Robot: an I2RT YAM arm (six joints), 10 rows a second.
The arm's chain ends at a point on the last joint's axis. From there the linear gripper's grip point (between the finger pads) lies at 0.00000 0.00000 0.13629 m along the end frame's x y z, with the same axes.
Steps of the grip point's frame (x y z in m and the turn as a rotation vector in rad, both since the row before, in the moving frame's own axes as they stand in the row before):
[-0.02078 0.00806 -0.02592 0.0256 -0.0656 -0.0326]
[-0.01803 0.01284 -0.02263 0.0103 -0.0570 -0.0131]
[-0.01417 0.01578 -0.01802 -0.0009 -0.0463 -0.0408]
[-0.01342 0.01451 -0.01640 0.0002 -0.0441 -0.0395]
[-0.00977 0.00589 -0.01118 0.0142 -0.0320 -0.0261]
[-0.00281 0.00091 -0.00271 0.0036 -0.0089 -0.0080]
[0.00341 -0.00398 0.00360 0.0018 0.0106 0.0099]
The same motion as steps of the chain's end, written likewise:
[-0.01179 0.01140 -0.02558 0.0256 -0.0656 -0.0326]
[-0.01026 0.01419 -0.02240 0.0103 -0.0570 -0.0131]
[-0.00787 0.01553 -0.01787 -0.0009 -0.0463 -0.0408]
[-0.00741 0.01442 -0.01627 0.0002 -0.0441 -0.0395]
[-0.00538 0.00777 -0.01110 0.0142 -0.0320 -0.0261]
[-0.00160 0.00140 -0.00270 0.0036 -0.0089 -0.0080]
[0.00196 -0.00374 0.00361 0.0018 0.0106 0.0099]

